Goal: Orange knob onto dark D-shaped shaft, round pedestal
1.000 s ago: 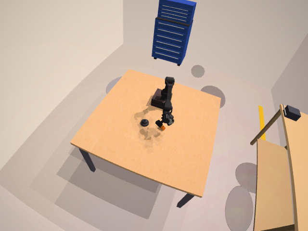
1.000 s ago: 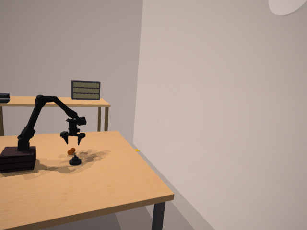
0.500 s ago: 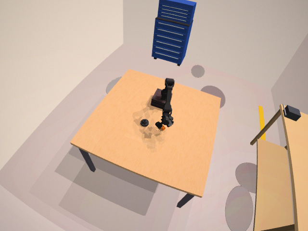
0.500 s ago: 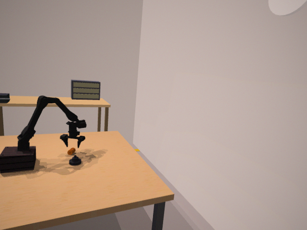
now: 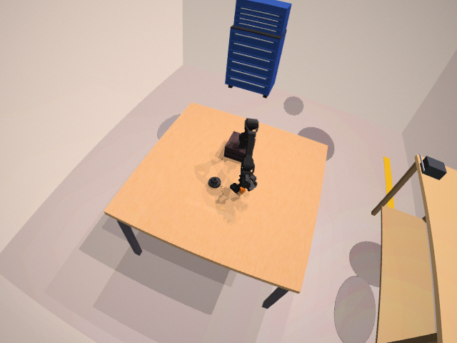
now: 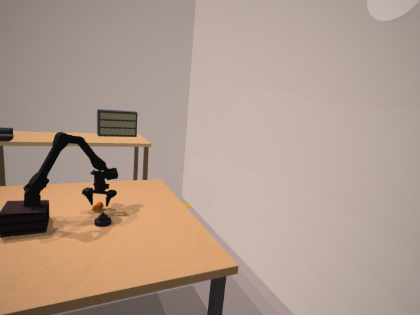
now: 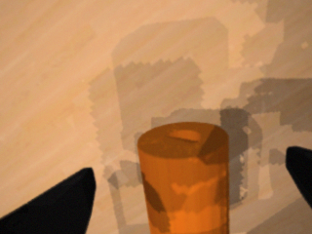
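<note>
Right now my gripper tip is 10 mm to the left of the orange knob and 10 mm past it. From my gripper tip the other things lie so: dark round pedestal 190 mm to the right, 20 mm behind, 10 mm above.
</note>
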